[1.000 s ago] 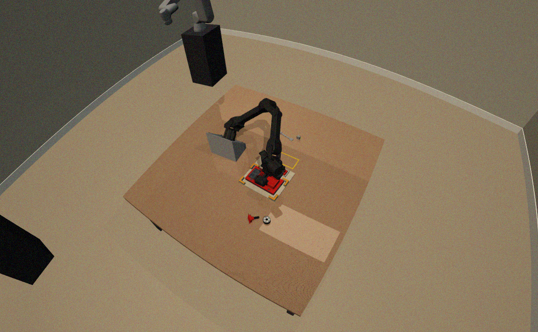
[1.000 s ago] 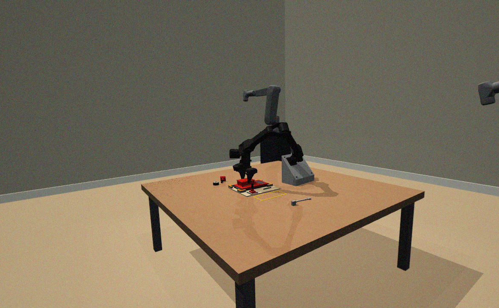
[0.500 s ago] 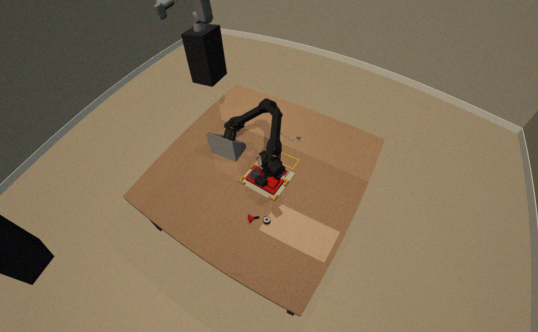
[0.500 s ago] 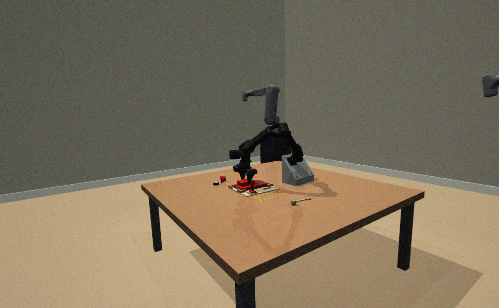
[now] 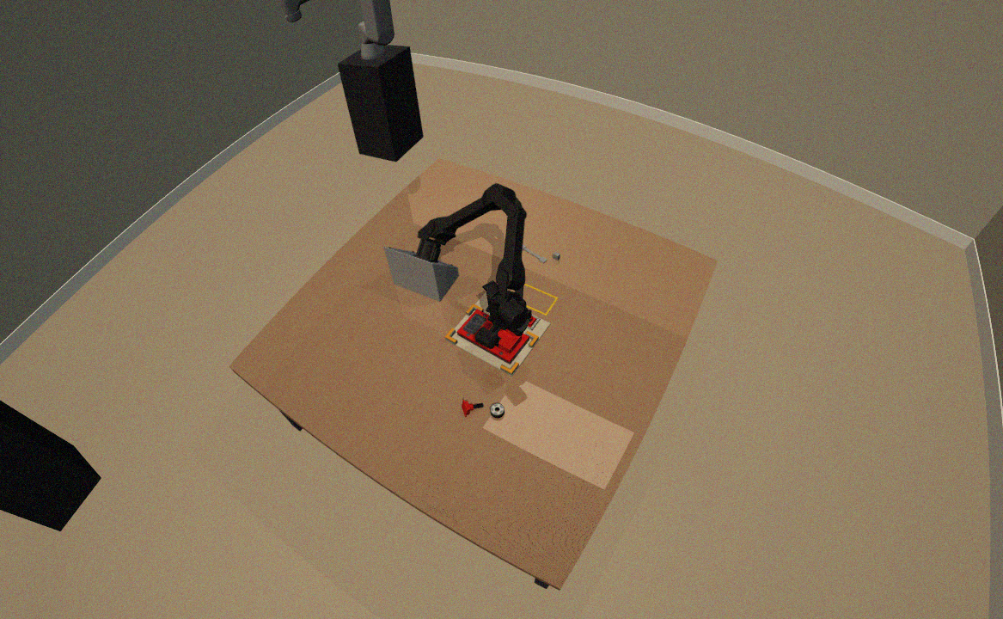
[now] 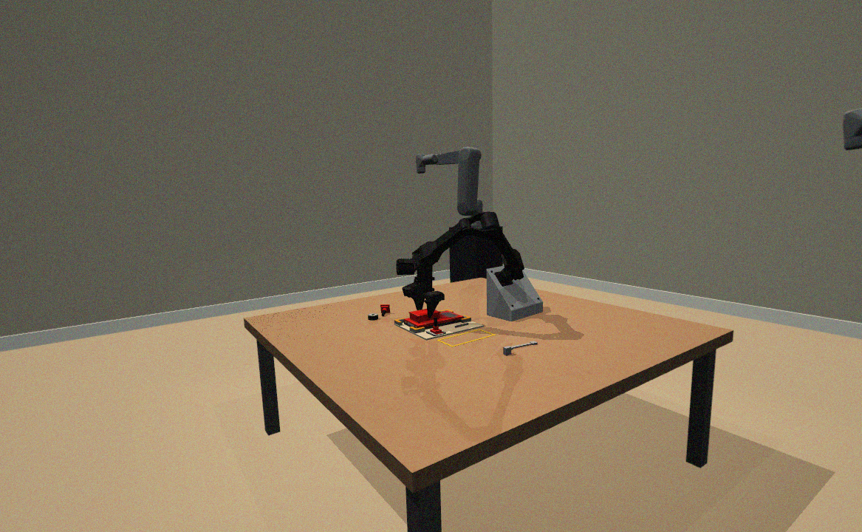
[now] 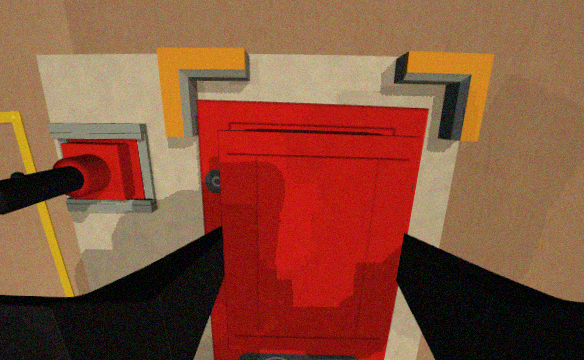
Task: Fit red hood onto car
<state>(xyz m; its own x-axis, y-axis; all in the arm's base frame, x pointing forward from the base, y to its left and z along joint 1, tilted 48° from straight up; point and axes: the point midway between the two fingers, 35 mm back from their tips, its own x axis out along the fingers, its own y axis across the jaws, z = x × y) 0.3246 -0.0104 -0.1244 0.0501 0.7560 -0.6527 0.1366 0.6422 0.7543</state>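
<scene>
My gripper tip is right at the red hood. Round my gripper tip: round part (90 mm ahead, 220 mm to the right, 30 mm below); pale jig plate (30 mm behind, 20 mm to the left, 30 mm below).
</scene>
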